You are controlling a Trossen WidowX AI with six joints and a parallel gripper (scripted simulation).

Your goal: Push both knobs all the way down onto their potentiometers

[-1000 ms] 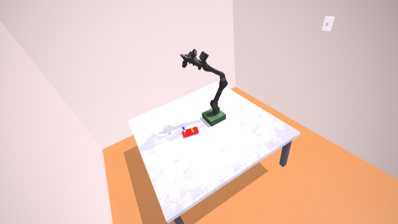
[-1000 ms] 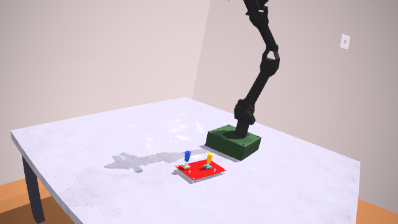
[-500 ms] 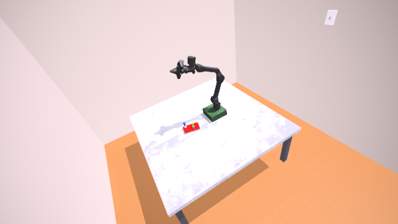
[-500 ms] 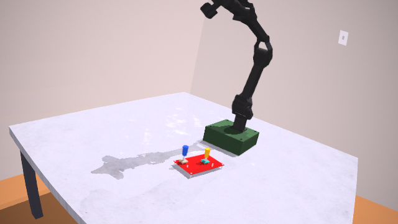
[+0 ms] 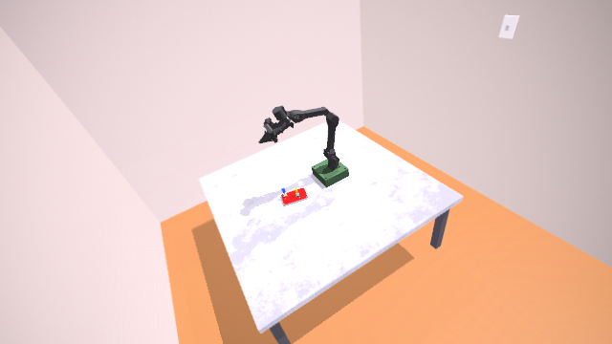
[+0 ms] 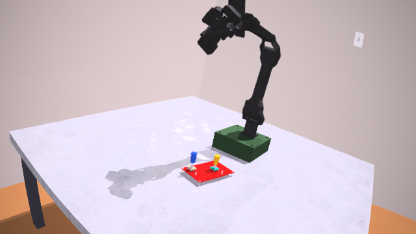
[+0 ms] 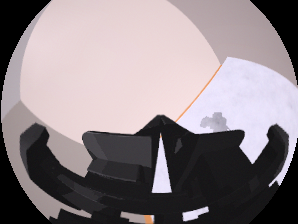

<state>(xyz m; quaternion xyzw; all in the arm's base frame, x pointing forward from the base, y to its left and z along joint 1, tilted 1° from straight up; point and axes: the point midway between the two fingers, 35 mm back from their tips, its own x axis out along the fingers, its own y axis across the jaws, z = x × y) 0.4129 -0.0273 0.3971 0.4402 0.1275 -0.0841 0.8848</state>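
Right now the orange knob is 40 cm below my gripper tip, 12 cm behind it and 6 cm to the left of it. The rest, counted from my gripper tip: blue knob 39 cm below, 5 cm behind, 2 cm to the left.
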